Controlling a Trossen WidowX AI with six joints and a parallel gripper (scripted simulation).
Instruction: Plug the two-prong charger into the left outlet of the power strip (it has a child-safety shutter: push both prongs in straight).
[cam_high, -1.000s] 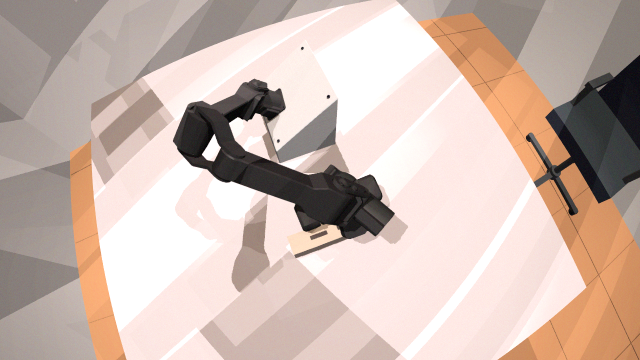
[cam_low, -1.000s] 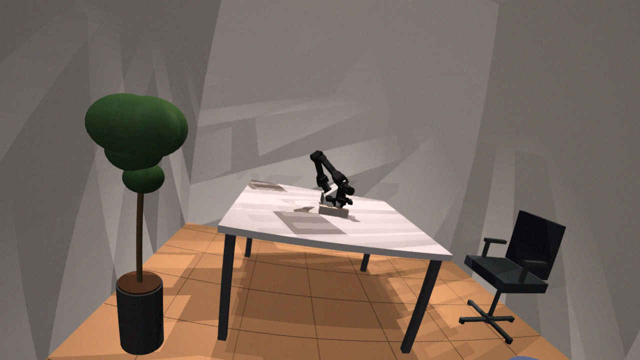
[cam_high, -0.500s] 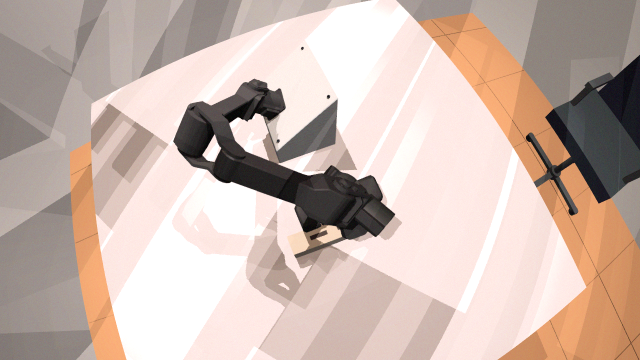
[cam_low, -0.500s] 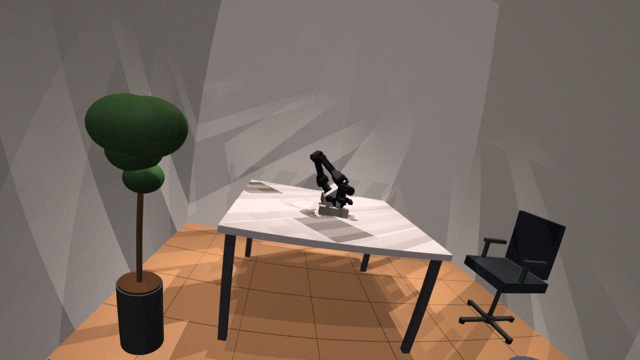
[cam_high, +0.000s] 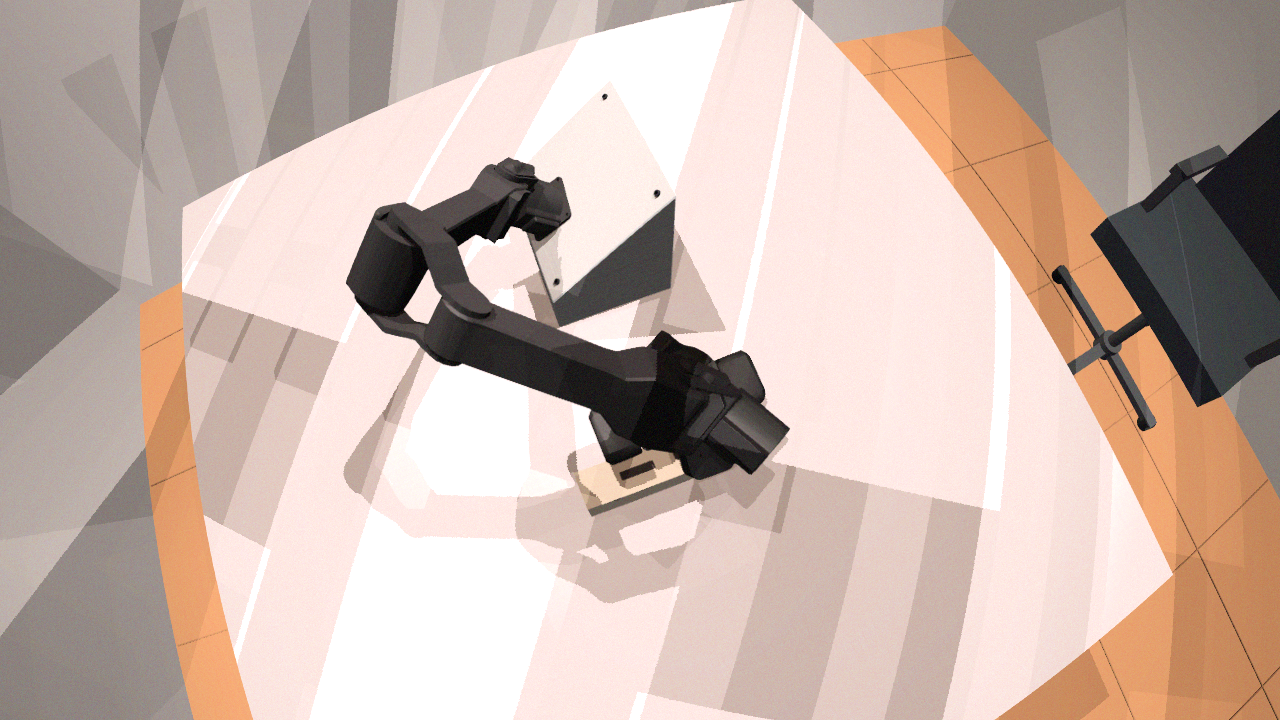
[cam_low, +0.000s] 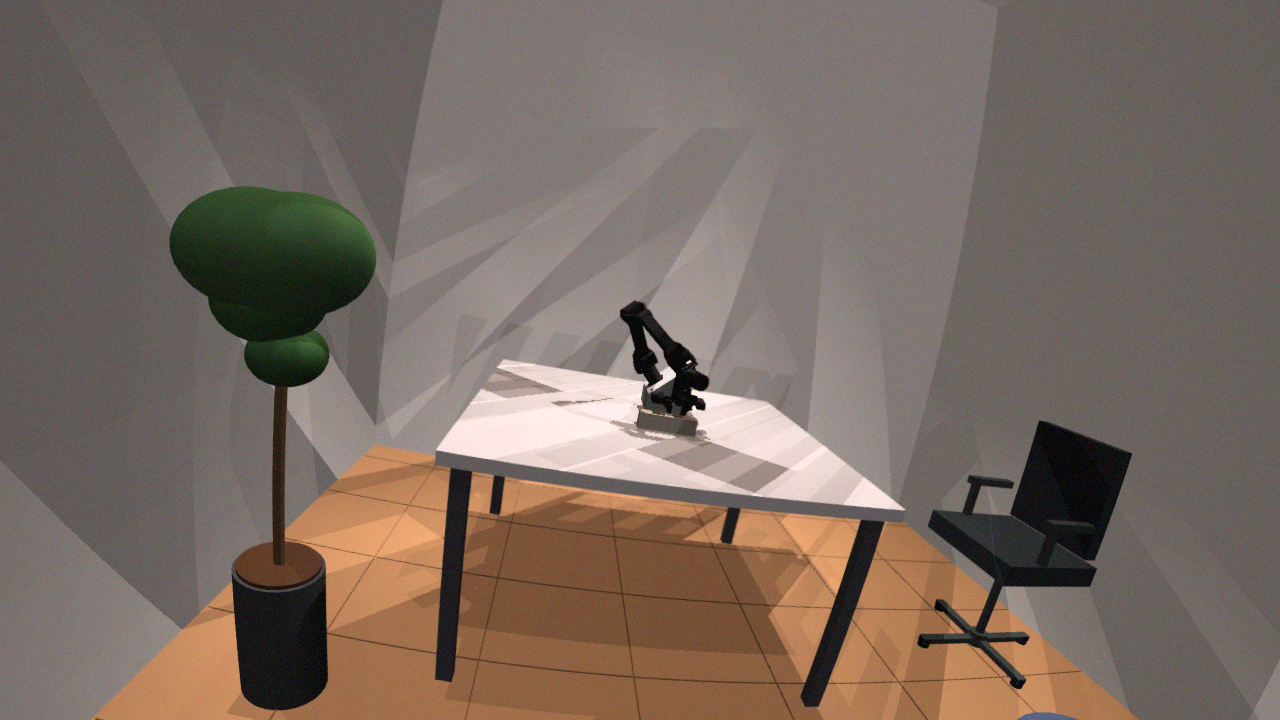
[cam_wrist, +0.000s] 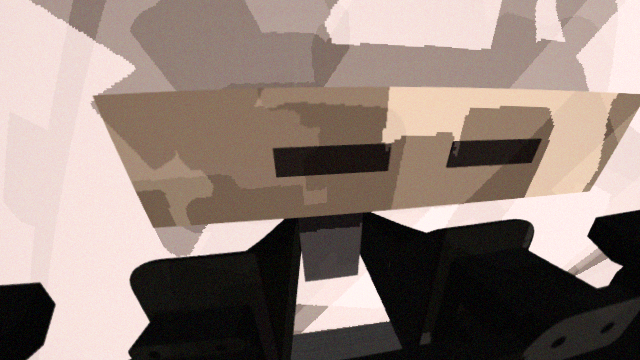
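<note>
My gripper tip is 2 cm short of the black two-prong charger and 1 cm below it.
</note>
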